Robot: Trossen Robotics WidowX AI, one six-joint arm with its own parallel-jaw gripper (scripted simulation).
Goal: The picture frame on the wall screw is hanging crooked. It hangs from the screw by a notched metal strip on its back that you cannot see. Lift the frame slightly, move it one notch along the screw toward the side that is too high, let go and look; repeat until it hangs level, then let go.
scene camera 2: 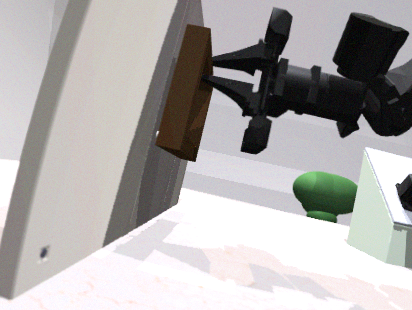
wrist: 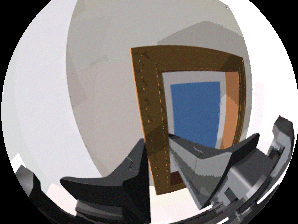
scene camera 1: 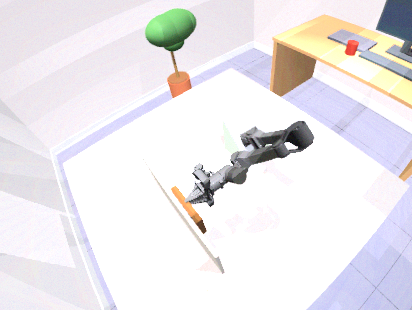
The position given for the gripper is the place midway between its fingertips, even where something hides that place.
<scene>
In view: the gripper [scene camera 2: 202,69], a brown picture frame [scene camera 2: 182,123] and a wall panel [scene camera 2: 89,173].
The gripper shows as well in the wrist view [wrist: 155,140] and in scene camera 1 [scene camera 1: 185,203]. The wall panel is seen too in the wrist view [wrist: 100,78].
</scene>
